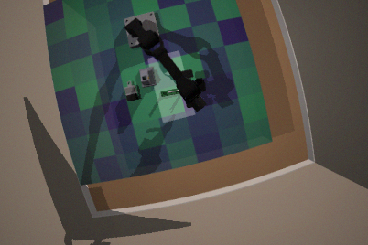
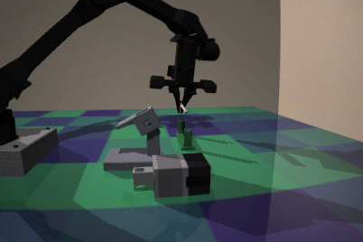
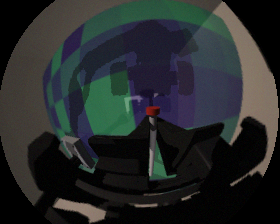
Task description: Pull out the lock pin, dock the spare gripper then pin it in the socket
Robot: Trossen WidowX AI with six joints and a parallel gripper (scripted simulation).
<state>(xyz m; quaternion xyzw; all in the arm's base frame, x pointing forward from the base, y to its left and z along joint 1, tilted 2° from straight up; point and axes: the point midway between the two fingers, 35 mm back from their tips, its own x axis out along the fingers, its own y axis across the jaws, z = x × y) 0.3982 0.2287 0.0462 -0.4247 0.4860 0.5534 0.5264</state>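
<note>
Now: gripper tip 10 cm to the left of the small green bracket and 3 cm above it. Also, from my gripper tip: spare gripper: 6 cm behind, 34 cm to the right, 3 cm below; grey mount: 11 cm behind, 23 cm to the right.
</note>
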